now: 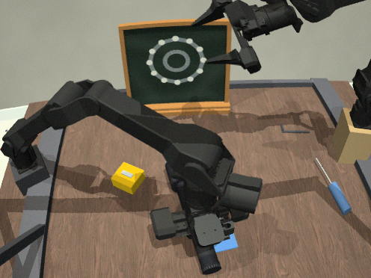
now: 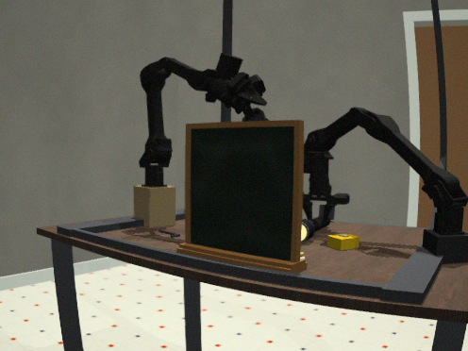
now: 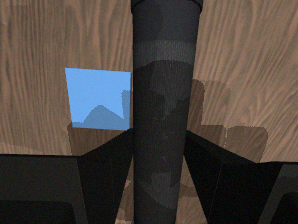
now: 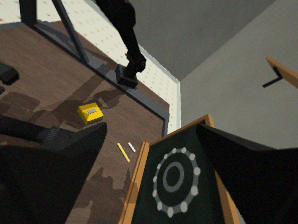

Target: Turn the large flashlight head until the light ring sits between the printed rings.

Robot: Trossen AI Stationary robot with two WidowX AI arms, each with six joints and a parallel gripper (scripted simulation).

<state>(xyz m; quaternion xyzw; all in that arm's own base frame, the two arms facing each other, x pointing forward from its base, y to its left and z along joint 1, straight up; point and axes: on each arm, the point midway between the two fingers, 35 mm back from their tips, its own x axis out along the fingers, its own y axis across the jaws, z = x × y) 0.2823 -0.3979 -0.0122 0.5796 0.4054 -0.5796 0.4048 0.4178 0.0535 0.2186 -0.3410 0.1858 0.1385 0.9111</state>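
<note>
Right now the yellow block is 32 cm below my right hand, 21 cm to the left of it and 7 cm behind it. From my right hand the other things lie so: blue card 34 cm below, 26 cm behind.
Right now my left hand is 5 cm to the left of the blue card, 5 cm above it and 1 cm past it. Also, from my left hand: yellow block 18 cm ahead, 16 cm to the left, 3 cm below.
</note>
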